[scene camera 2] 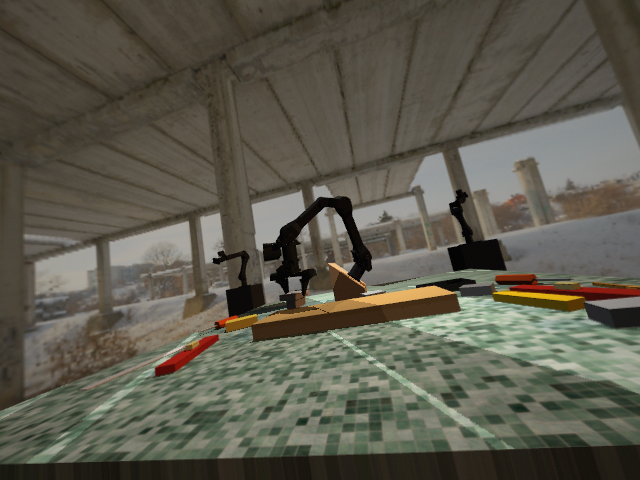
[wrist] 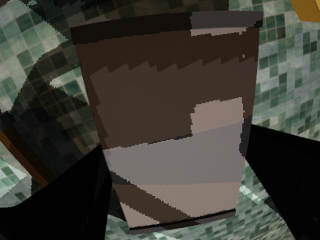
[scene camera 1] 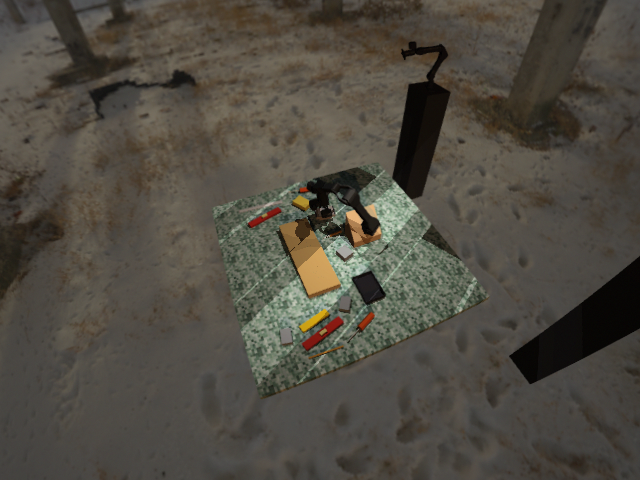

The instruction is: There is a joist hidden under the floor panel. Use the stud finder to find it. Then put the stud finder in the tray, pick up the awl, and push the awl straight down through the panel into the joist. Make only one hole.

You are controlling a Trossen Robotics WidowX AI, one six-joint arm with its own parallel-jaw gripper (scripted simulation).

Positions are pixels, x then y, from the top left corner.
Labels:
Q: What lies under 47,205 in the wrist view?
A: The gripper.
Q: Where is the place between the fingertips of the gripper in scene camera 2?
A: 295,296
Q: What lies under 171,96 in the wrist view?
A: A stud finder.

